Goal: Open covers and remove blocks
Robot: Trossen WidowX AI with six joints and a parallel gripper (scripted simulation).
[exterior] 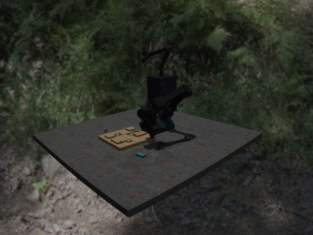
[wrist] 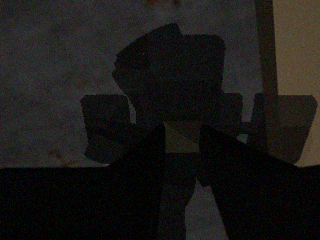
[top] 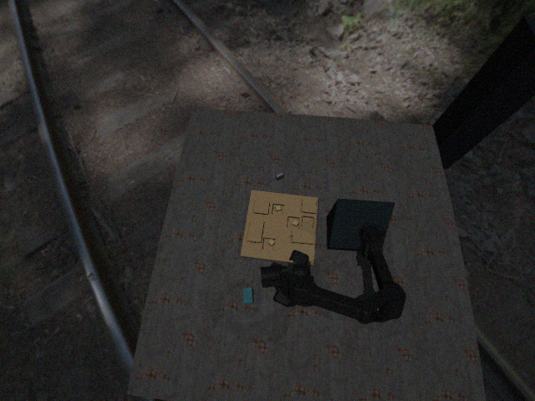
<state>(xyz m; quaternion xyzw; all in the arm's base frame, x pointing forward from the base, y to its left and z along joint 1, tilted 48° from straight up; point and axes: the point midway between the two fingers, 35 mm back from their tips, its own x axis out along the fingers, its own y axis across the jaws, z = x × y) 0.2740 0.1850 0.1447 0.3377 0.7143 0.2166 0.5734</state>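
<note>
The tan puzzle board lies 240 mm to the right of my gripper tip, 60 mm ahead of it and 40 mm below it. Round my gripper tip: teal block: 140 mm ahead, 80 mm to the left, 50 mm below.
</note>
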